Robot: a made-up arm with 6 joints.
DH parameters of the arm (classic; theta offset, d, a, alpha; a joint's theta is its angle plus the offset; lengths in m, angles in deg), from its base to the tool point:
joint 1: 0 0.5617 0 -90
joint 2: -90 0 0.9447 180
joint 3: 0 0 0 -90
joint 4: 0 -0.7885 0 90
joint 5: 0 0.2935 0 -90
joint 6: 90 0 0 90
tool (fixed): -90 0 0 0
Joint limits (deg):
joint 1: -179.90..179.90
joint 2: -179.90..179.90
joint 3: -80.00..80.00
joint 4: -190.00..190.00
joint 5: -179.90..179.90
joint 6: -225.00..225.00
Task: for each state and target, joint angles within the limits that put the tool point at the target. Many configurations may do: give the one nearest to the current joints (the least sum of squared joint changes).
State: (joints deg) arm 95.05 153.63 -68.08 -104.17 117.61 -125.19
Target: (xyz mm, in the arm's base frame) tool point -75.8 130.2 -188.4
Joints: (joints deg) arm 88.55 112.68 -20.17 -105.63 117.61 -125.19
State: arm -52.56 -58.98 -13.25 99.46 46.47 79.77
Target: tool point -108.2 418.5 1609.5
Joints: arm -62.93 -68.42 -30.95 108.70 46.47 79.77
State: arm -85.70 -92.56 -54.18 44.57 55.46 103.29
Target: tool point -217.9 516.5 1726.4
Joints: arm -84.82 -64.60 -14.27 54.52 55.46 103.29
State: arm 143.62 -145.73 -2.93 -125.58 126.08 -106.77
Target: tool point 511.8 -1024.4 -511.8
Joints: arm 127.86 -159.25 47.78 -139.93 126.08 -106.77
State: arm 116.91 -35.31 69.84 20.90 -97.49 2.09
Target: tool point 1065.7 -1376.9 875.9
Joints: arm 120.28 -78.58 79.01 39.68 -97.49 2.09
